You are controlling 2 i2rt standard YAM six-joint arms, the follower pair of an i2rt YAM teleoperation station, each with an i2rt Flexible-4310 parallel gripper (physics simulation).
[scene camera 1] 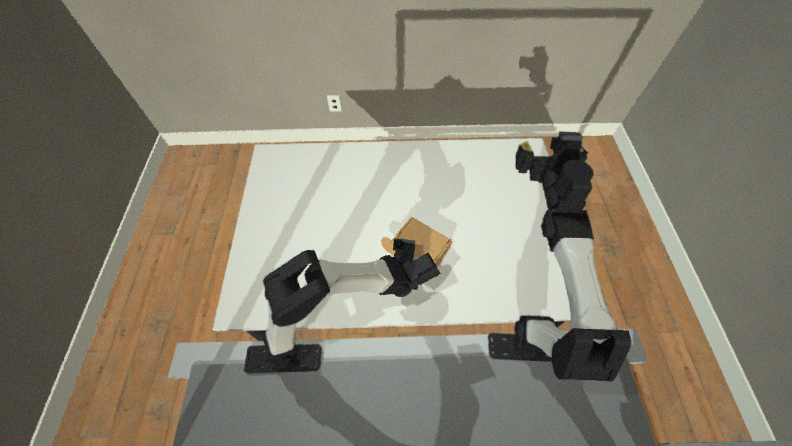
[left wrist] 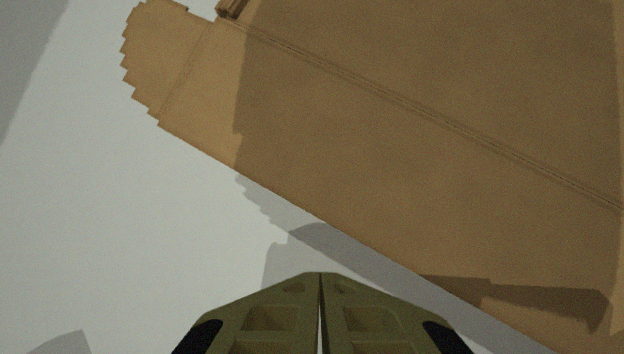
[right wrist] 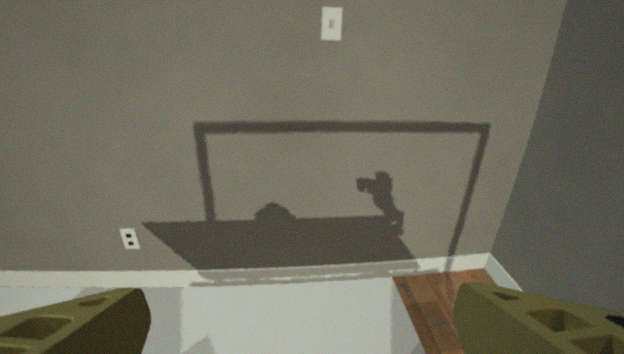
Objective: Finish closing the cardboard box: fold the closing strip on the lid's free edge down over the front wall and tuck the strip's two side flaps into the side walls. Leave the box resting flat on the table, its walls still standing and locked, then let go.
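The brown cardboard box (scene camera 1: 429, 233) lies on the white table with its lid panel (left wrist: 450, 55) down over the top. The closing strip (left wrist: 360, 145) sticks outward from the lid's crease. One rounded side flap (left wrist: 152, 55) (scene camera 1: 386, 243) points out beyond a side wall's end (left wrist: 231, 7); the other flap is not clearly visible. My left gripper (left wrist: 319, 285) is shut and empty, its fingertips just outside the strip's free edge in the left wrist view; its height is hard to tell. In scene camera 1 its arm hides the box's front. My right gripper (right wrist: 301, 304) (scene camera 1: 554, 148) is open and empty, far from the box.
The white table (scene camera 1: 310, 193) (right wrist: 290, 320) carries arm shadows. The right arm (scene camera 1: 579, 277) stretches along the table's right side toward the back wall (scene camera 1: 249, 66) (right wrist: 100, 100). The left arm (scene camera 1: 354, 274) reaches over the table from the left.
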